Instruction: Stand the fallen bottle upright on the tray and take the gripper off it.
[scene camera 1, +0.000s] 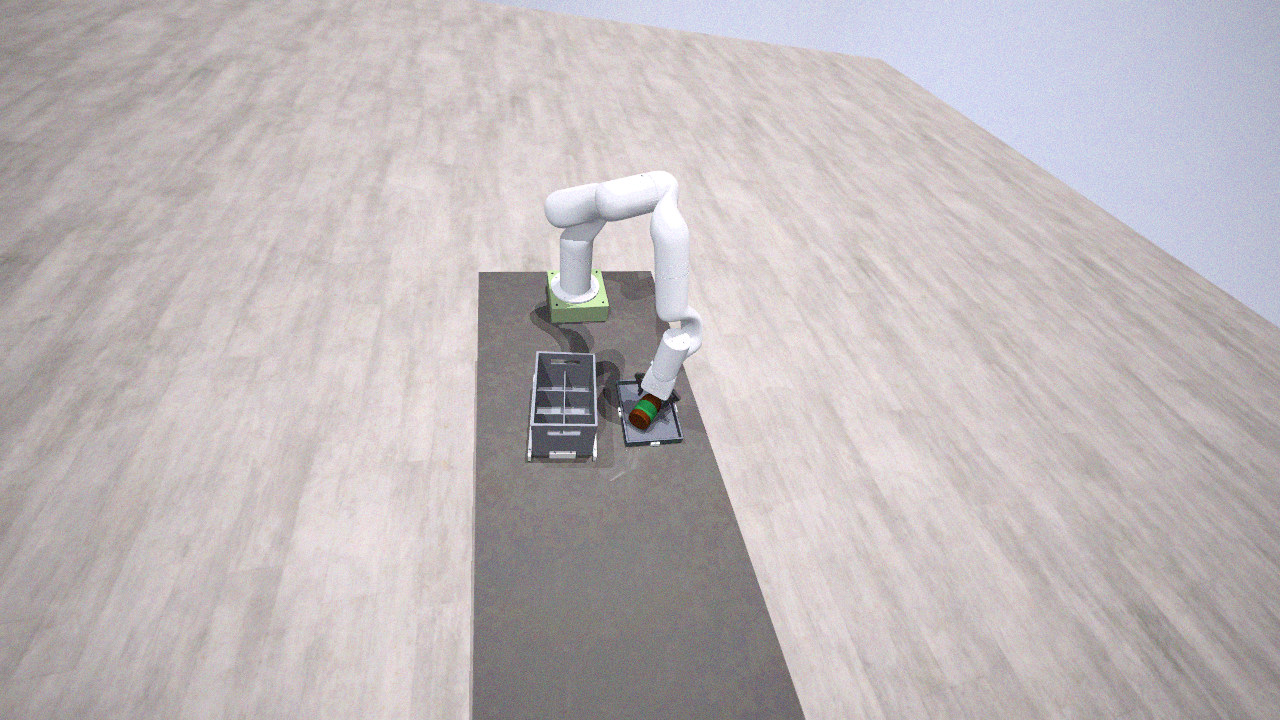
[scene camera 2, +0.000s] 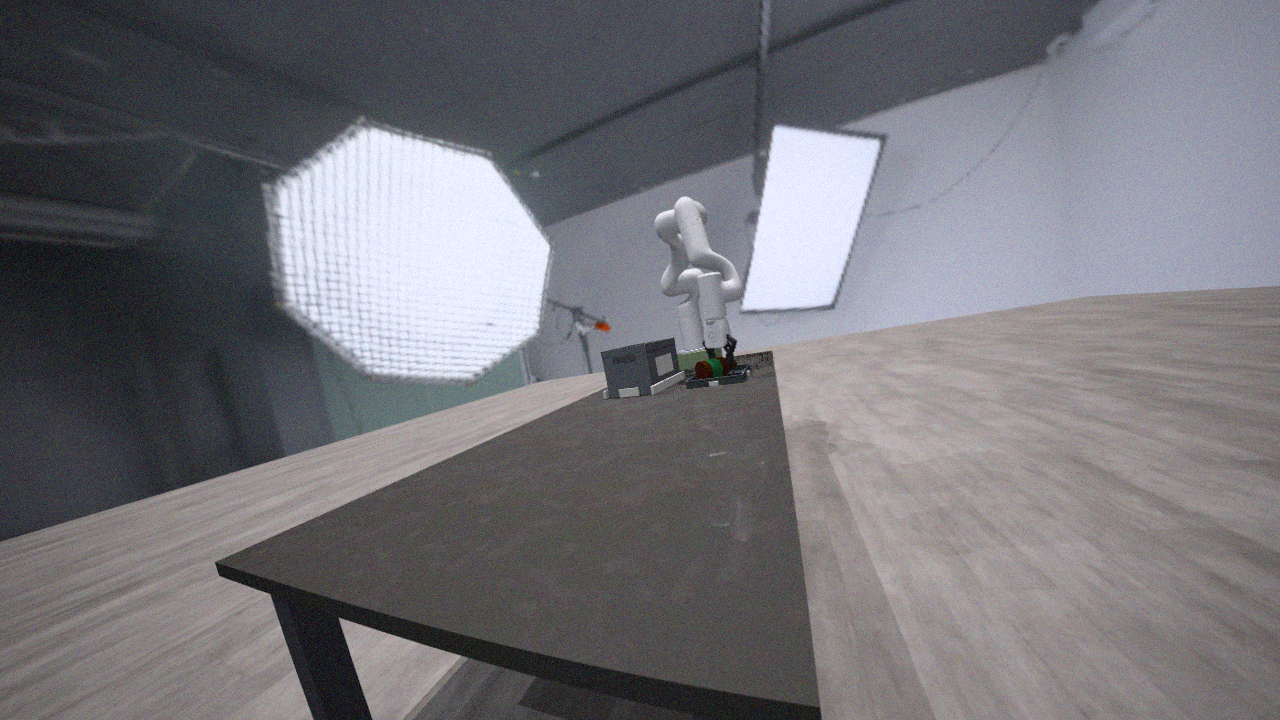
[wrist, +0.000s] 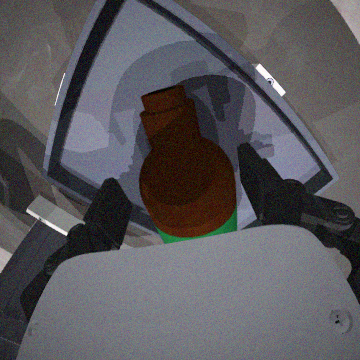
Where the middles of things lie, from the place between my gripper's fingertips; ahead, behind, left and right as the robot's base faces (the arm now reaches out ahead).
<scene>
My gripper is now 20 mm short of the brown bottle (wrist: 186, 182), 20 mm to the left of it and 10 mm above it.
</scene>
